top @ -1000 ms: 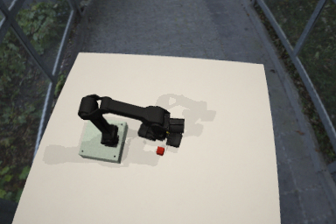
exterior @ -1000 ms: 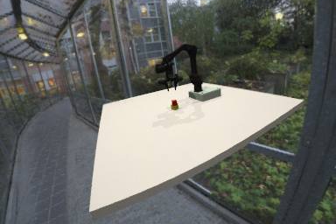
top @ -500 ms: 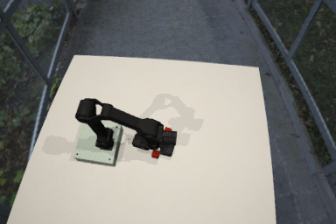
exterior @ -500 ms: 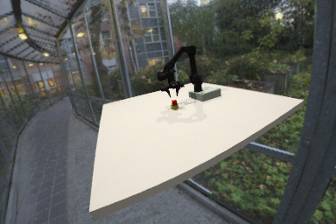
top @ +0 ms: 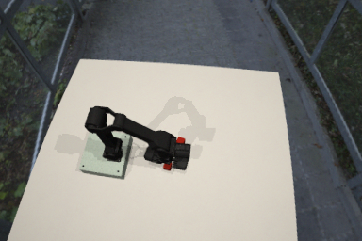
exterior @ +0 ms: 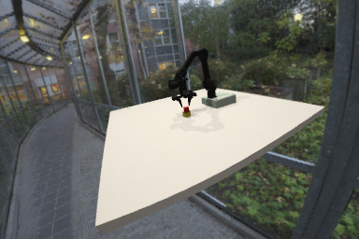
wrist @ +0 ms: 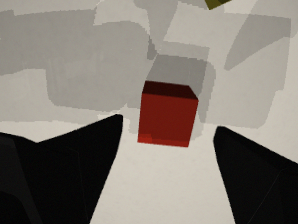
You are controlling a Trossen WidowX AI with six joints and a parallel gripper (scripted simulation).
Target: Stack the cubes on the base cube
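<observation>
The red cube is 20 mm below my gripper tip. The rest, counted from my gripper tip: yellow base cube: 90 mm to the left, 40 mm ahead, 20 mm below.
</observation>
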